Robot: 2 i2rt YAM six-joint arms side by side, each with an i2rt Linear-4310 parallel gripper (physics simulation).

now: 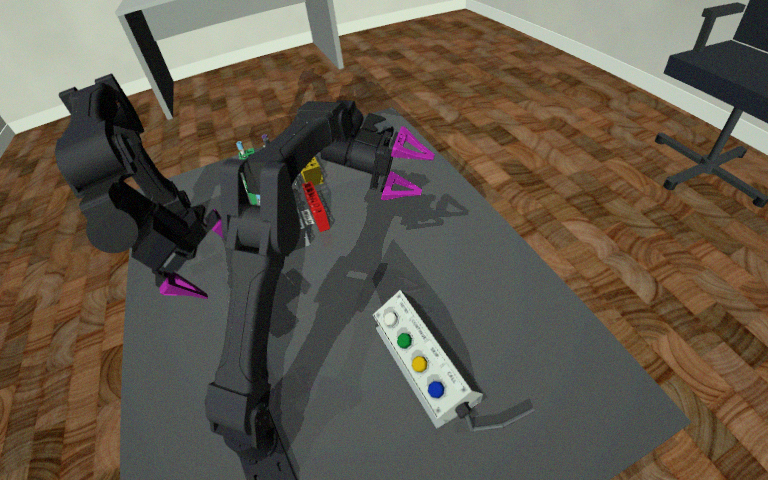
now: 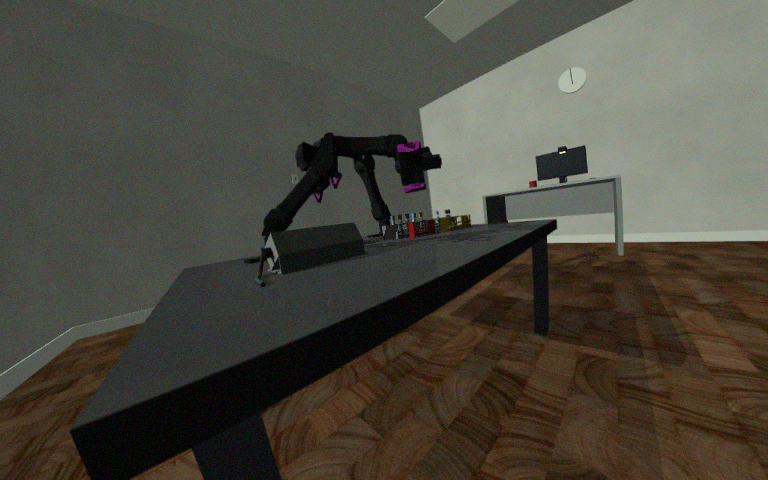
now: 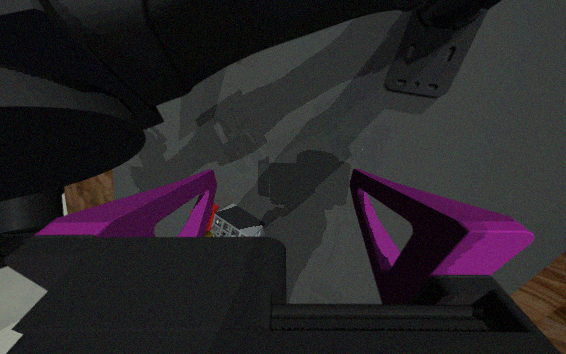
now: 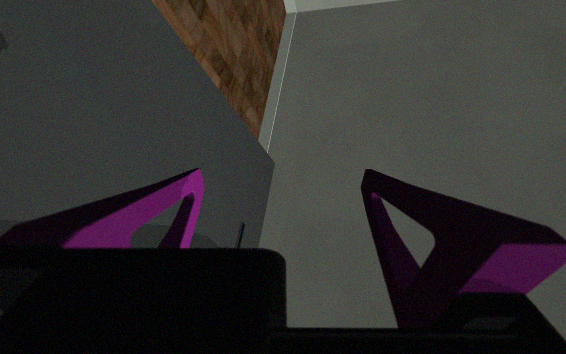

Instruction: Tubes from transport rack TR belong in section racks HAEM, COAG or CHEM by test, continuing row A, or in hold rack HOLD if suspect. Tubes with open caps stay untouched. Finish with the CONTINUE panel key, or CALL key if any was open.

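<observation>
A red rack, a yellow rack, a green rack and a grey-white rack stand close together, partly hidden behind my right arm. Tubes stand there, one light-blue-capped and one purple-capped; cap states are too small to tell. The key panel has green CONTINUE and blue CALL. My left gripper is open and empty above the table. My right gripper is open and empty, high beyond the racks.
My right arm stretches across the middle, between the left gripper and the panel. A cable runs from the panel's near end. The table edge lies beyond the right gripper. A desk and a chair stand off the table.
</observation>
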